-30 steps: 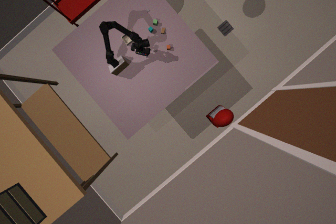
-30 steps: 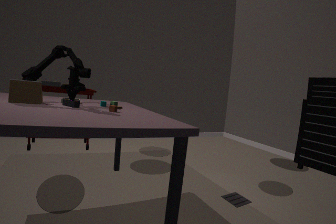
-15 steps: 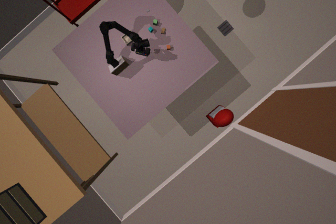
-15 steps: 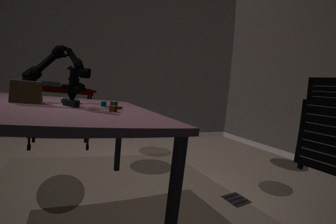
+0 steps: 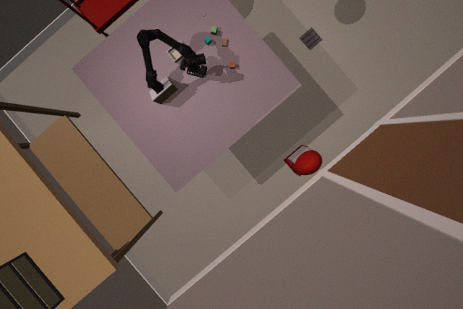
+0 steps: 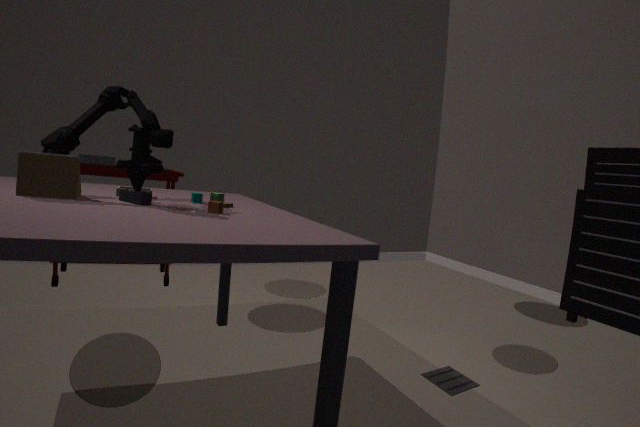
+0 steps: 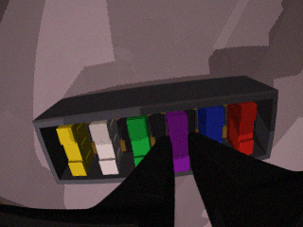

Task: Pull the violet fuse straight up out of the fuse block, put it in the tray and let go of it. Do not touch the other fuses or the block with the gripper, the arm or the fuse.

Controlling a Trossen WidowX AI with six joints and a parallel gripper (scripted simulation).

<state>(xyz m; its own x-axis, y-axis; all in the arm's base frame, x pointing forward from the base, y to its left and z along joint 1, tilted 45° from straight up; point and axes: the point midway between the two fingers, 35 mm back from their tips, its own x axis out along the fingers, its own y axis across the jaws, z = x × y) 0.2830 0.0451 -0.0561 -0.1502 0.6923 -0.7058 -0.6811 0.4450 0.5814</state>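
My gripper tip is now 10 mm to the right of the green fuse, 10 mm past it and 10 mm above it. Also, from my gripper tip: violet fuse: 10 mm below; white fuse: 30 mm to the left, 30 mm behind, 10 mm below; blue fuse: 10 mm to the right, 10 mm below, 10 mm ahead.
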